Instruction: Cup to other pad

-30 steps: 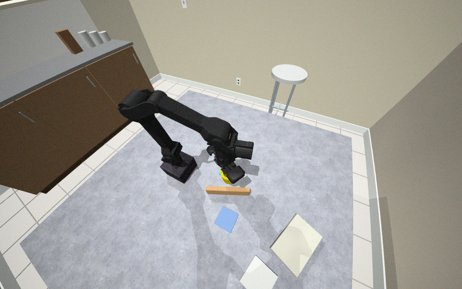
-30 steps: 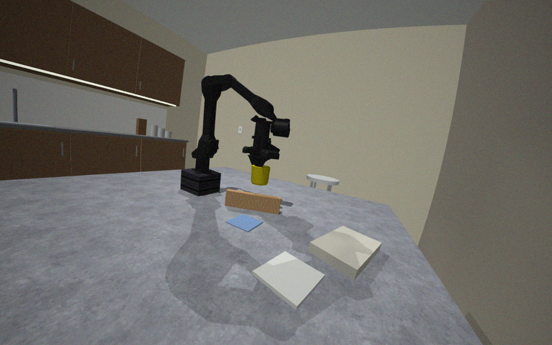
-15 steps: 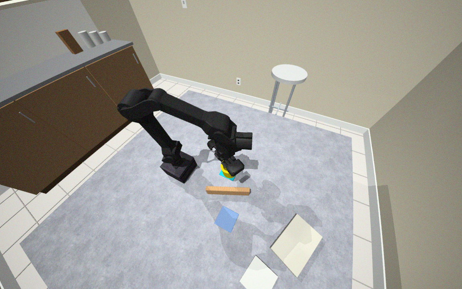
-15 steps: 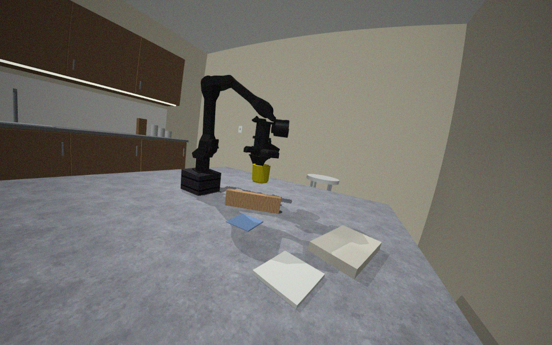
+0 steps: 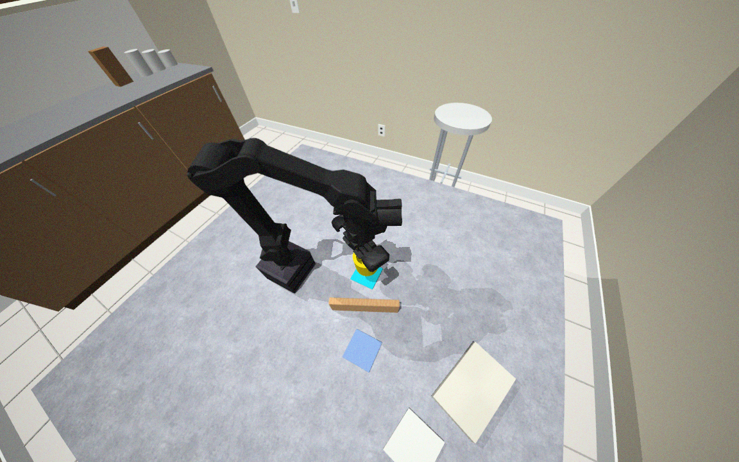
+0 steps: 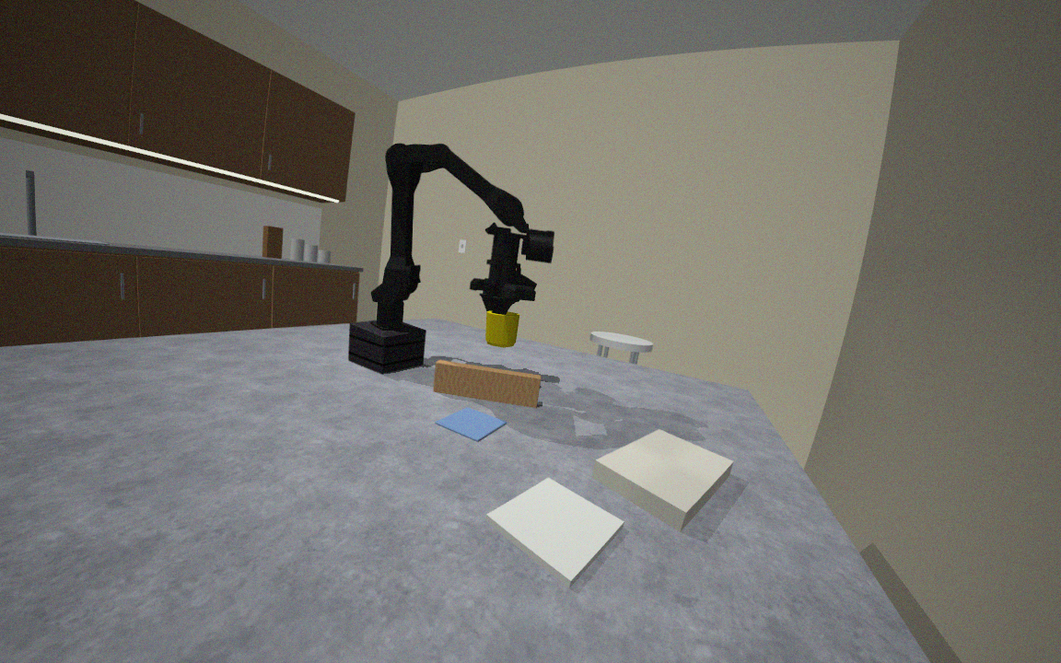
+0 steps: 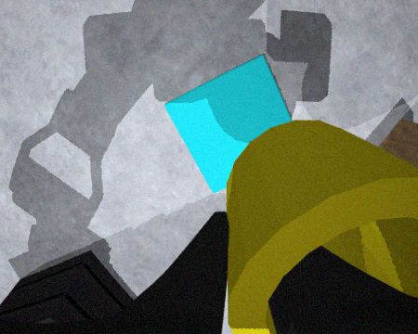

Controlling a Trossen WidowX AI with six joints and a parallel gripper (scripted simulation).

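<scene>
Right now the wooden bar is 10 cm below my gripper tip, 9 cm to the right of it and 8 cm ahead of it. From my gripper tip the other things lie so: light blue pad: 18 cm to the right, 14 cm ahead, 13 cm below; yellow cup: 2 cm ahead, 1 cm to the right.
</scene>
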